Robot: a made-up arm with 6 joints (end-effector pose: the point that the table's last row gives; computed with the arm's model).
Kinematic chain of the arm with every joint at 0, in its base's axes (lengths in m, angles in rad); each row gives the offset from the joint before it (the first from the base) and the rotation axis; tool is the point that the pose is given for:
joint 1: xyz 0 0 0.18 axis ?
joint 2: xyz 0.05 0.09 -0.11 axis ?
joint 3: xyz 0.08 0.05 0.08 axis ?
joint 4: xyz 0.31 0 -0.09 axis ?
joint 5: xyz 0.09 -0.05 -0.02 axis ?
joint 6: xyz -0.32 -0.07 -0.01 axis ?
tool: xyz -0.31 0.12 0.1
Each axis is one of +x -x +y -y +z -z.
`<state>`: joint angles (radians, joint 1 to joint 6).
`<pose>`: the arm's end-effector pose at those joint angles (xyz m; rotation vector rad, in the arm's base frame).
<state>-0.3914 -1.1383 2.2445 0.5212 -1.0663 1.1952</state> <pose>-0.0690 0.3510 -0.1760 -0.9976 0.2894 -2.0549</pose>
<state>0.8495 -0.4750 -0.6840 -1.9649 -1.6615 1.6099</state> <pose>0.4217 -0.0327 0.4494 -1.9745 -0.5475 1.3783</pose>
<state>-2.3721 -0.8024 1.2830 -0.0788 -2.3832 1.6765</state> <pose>-0.3166 0.3108 -0.3088 1.6284 -0.2143 -0.7708</pose>
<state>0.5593 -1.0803 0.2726 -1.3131 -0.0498 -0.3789</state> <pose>0.0029 0.2587 0.0612 2.0975 -1.1352 -0.4926</pose>
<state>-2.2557 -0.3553 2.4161 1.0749 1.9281 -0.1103</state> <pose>0.6222 0.3912 0.0668 -0.7872 1.9288 -1.2490</pose>
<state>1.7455 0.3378 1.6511 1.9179 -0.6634 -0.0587</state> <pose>0.3738 0.1075 0.1096 -0.4504 2.4953 -1.5700</pose>
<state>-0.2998 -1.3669 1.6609 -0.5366 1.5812 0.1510</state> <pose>-0.0188 -0.5318 -0.2372 2.2138 2.0131 -0.2399</pose>
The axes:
joint 1: -z
joint 2: -x
joint 3: -z
joint 4: -x
joint 5: +y
joint 6: -z

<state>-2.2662 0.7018 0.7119 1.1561 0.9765 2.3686</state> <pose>-0.2650 0.4448 0.2115 0.2453 -1.4896 -1.6873</pose>
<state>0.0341 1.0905 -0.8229 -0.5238 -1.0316 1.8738</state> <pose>0.2037 0.2442 -0.2415 0.1976 -0.3816 -1.1232</pose>
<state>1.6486 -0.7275 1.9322 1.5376 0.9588 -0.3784</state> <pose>-0.2252 -0.6044 0.0081 -2.1437 -1.4638 1.1609</pose>
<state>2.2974 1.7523 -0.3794 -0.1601 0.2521 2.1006</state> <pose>-0.1979 -0.4151 -0.1937 1.7496 -0.7885 1.4019</pose>
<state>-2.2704 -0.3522 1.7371 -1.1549 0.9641 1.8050</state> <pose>0.2197 0.1843 0.1306 -0.6439 1.5101 -0.6357</pose>
